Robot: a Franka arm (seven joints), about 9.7 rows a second.
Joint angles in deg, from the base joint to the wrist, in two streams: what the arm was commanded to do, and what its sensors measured. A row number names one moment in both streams.
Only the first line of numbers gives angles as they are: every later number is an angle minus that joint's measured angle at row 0.
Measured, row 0: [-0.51, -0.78, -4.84, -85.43, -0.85, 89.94, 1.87]
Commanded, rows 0 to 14: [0.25, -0.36, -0.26, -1.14, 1.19, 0.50, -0.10]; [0.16, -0.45, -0.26, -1.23, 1.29, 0.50, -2.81]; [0.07, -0.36, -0.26, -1.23, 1.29, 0.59, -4.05]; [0.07, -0.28, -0.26, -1.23, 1.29, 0.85, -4.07]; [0.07, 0.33, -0.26, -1.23, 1.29, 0.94, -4.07]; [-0.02, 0.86, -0.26, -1.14, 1.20, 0.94, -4.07]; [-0.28, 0.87, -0.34, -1.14, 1.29, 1.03, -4.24]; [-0.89, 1.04, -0.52, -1.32, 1.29, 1.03, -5.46]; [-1.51, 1.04, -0.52, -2.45, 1.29, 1.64, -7.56]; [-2.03, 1.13, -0.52, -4.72, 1.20, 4.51, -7.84]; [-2.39, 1.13, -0.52, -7.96, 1.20, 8.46, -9.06]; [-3.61, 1.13, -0.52, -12.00, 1.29, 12.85, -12.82]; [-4.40, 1.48, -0.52, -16.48, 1.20, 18.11, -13.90]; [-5.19, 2.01, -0.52, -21.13, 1.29, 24.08, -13.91]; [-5.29, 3.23, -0.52, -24.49, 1.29, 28.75, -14.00]
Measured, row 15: [-4.40, 3.59, -1.03, -19.06, 0.44, 23.66, -12.89]
